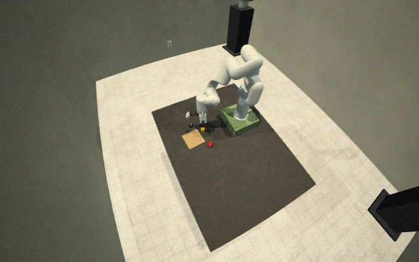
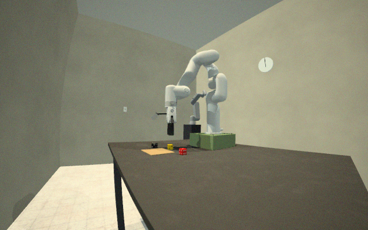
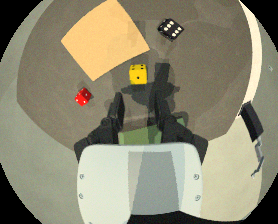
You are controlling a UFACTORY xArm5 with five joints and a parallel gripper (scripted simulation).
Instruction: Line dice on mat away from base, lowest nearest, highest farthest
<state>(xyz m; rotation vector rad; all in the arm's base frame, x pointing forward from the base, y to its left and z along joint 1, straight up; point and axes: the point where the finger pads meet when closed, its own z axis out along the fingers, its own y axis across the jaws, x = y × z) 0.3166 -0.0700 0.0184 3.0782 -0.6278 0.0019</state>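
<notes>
Now: hand 9 cm above the yellow die. From my hand the other things lie so: black die (6 cm ahead, 9 cm to the right, 9 cm below); tan mat (10 cm ahead, 3 cm to the left, 11 cm below); red die (2 cm ahead, 15 cm to the left, 9 cm below).
</notes>
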